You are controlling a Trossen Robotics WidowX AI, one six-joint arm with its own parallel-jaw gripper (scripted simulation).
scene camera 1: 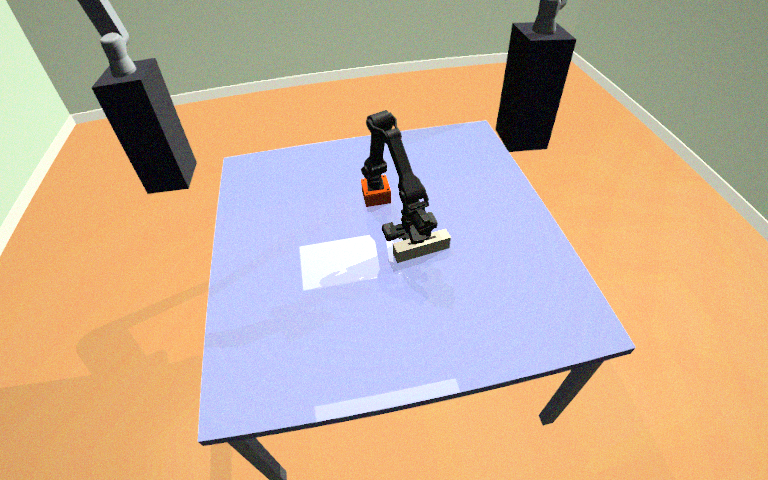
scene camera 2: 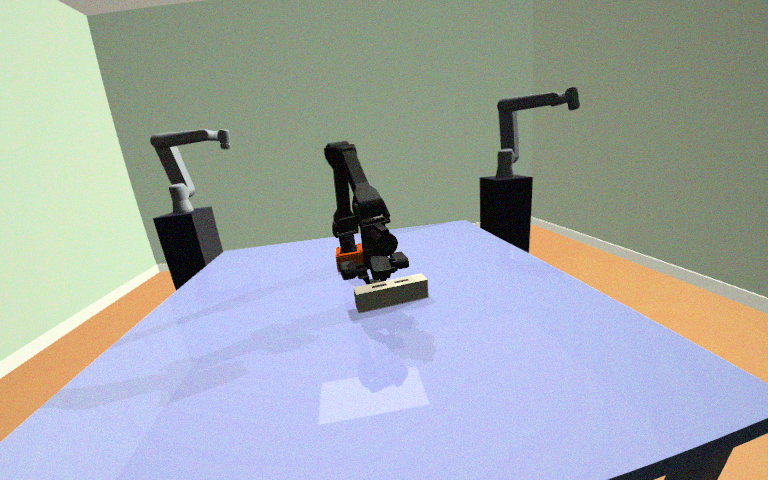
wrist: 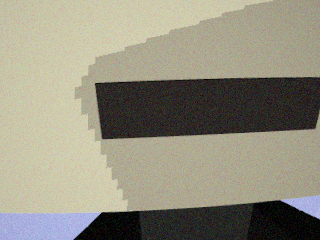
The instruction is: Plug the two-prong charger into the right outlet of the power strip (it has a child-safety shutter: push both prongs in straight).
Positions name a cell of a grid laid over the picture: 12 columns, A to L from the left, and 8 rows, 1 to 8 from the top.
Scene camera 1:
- my gripper: G5
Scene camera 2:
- my gripper: F5
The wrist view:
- my gripper: G7
